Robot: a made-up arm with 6 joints. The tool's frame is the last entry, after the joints. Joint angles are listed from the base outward. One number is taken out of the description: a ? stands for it. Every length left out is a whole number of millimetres.
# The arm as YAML. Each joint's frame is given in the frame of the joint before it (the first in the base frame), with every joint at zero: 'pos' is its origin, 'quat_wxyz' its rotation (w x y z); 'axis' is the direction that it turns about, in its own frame. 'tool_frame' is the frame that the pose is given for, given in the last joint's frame.
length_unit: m
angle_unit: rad
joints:
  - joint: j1
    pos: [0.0, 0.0, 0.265]
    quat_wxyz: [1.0, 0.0, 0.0, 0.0]
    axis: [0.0, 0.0, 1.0]
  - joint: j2
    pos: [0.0, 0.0, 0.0]
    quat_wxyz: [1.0, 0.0, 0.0, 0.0]
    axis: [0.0, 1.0, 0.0]
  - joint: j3
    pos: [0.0, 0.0, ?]
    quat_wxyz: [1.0, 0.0, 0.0, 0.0]
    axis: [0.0, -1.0, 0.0]
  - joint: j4
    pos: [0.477, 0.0, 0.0]
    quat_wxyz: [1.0, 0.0, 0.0, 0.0]
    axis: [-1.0, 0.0, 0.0]
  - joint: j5
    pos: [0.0, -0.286, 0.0]
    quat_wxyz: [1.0, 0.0, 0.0, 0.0]
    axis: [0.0, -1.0, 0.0]
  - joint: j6
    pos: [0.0, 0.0, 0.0]
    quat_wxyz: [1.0, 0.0, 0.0, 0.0]
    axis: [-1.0, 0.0, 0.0]
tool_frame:
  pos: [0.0, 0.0, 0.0]
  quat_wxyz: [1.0, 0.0, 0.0, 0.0]
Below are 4 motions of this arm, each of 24 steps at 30 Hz.
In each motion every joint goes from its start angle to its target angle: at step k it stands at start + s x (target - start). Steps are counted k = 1, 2, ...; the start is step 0. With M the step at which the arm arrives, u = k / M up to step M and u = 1 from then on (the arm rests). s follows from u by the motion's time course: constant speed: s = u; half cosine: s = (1 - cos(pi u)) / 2; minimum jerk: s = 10 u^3 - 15 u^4 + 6 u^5.
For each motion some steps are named. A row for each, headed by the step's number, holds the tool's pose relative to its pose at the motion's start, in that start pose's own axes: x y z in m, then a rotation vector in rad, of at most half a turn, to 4 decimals.
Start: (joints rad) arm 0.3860 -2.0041 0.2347 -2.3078 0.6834 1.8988
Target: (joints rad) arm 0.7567 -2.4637 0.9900 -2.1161 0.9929 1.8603
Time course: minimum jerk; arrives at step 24
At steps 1, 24:
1: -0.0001 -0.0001 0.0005 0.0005 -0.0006 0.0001
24: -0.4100 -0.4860 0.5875 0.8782 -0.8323 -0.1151

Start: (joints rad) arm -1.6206 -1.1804 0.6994 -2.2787 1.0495 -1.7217
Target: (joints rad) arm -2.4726 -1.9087 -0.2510 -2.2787 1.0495 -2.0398
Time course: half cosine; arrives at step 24
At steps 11, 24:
11: -0.3083 0.1873 0.1556 -0.1574 0.2346 -0.0632
24: -0.5175 0.6330 0.3644 -0.3400 0.5593 -0.1708

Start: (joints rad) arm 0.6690 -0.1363 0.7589 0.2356 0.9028 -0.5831
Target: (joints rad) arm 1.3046 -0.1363 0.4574 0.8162 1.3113 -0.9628
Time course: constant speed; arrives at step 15
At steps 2, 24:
2: 0.0021 0.0063 -0.0285 0.0939 0.0022 0.0565
24: 0.0397 0.1417 -0.1986 0.8036 -0.0171 0.5395

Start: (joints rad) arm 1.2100 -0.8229 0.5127 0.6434 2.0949 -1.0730
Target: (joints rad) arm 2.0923 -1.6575 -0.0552 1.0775 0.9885 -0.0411
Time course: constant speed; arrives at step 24
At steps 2, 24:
2: 0.0215 0.0167 0.0725 -0.1030 0.0065 -0.0715
24: -0.2132 0.5704 0.8126 -1.0616 0.5104 -0.8959

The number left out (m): 0.868
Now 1 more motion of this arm.
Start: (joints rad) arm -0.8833 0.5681 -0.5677 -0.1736 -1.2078 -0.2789
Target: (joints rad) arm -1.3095 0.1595 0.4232 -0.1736 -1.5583 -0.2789
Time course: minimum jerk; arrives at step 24
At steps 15, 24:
15: -0.3241 -0.2554 -0.2733 0.1227 -0.7080 0.3710
24: -0.3766 -0.3555 -0.4966 0.2009 -0.9960 0.4448

